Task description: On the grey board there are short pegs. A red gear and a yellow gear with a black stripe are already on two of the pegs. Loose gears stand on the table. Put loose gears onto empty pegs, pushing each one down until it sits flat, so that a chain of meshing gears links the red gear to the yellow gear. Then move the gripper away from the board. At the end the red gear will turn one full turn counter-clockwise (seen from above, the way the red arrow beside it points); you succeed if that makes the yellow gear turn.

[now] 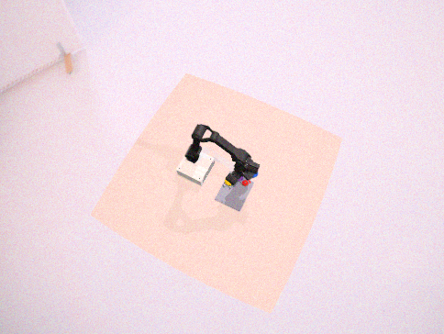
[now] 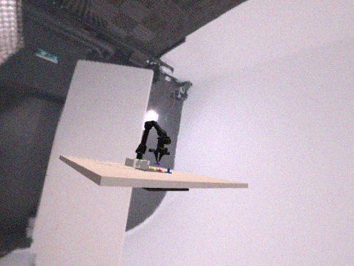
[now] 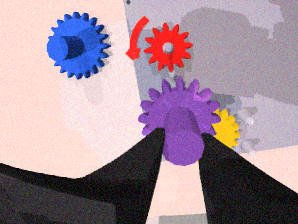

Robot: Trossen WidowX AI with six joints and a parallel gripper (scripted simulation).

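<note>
Now: the red gear 40 mm ahead of my gripper tip and 70 mm below it. The rest, counted from my gripper tip: yellow gear: 50 mm behind, 30 mm to the right, 70 mm below; then purple gear: 10 mm below; then red arrow: 60 mm ahead, 30 mm to the left, 80 mm below.
</note>
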